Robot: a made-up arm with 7 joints.
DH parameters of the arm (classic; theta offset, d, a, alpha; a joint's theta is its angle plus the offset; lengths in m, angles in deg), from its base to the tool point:
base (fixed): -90 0.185 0 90
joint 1: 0 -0.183 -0.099 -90
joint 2: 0 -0.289 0.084 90
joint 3: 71.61 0 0.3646 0
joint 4: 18.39 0.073 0.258 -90
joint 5: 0 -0.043 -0.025 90
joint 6: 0 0.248 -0.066 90
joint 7: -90 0.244 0.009 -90
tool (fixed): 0 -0.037 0 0
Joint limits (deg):
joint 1: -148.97..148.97
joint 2: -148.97..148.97
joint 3: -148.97..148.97
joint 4: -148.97..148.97
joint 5: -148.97..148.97
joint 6: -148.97..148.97
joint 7: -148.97..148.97
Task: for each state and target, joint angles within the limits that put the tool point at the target. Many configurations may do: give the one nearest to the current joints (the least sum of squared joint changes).
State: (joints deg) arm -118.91 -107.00 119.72 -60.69 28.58 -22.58 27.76
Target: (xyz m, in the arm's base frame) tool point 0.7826 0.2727 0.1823
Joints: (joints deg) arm -107.69 -141.86 140.28 -43.60 39.54 -14.83 29.27
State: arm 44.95 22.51 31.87 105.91 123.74 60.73 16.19
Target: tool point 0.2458 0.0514 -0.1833
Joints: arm 73.11 32.23 2.14 139.55 129.06 67.78 24.51
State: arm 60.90 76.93 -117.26 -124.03 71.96 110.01 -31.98
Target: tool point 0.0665 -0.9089 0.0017
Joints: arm 86.72 80.05 -115.02 -112.89 61.26 114.66 -33.41
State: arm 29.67 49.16 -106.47 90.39 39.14 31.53 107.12
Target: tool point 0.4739 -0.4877 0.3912
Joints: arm 25.38 41.63 -101.99 103.07 38.01 33.20 107.48
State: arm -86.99 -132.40 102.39 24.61 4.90 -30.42 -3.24
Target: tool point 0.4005 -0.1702 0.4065
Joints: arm -96.00 -121.61 66.04 14.71 -17.15 -31.03 -2.66
